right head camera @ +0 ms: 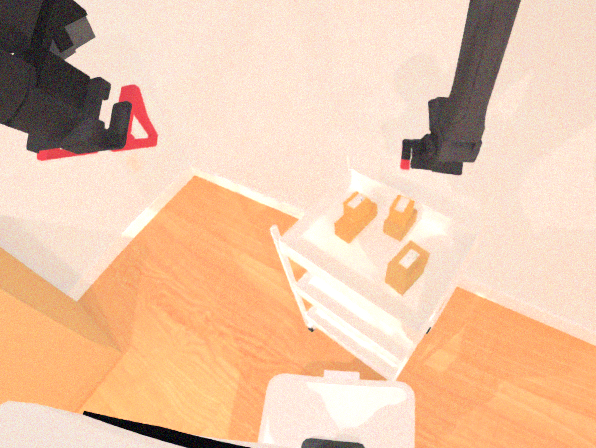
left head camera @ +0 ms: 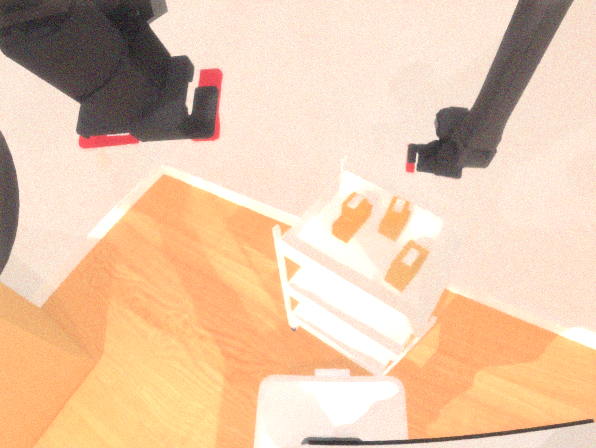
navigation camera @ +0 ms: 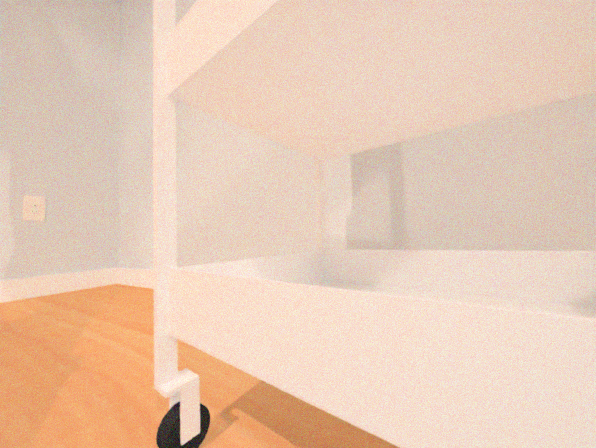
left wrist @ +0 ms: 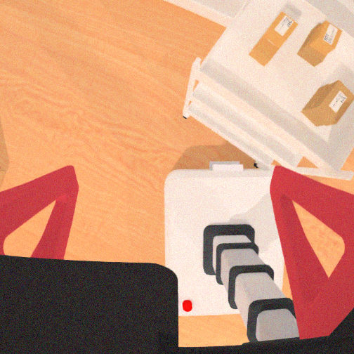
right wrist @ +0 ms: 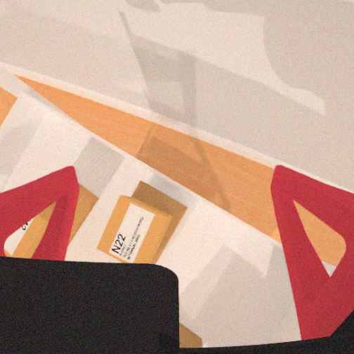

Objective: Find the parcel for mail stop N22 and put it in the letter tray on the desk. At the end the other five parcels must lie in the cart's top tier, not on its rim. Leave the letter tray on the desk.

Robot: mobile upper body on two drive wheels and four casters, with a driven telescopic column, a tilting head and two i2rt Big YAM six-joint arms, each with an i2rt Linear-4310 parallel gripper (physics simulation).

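Note:
The parcel labelled N22 is a small orange-brown box. It appears to be the back right parcel in the white cart's top tier. A left parcel and a front right parcel also lie there; other parcels cannot be told apart. My right gripper is open above the cart's far side. My left gripper is open and empty, left of the cart. The desk's letter tray does not show.
The cart's post and lower tier stand close to the navigation camera. My white base is just in front of the cart. Pale walls stand behind the cart. A wood-coloured panel is at the lower left.

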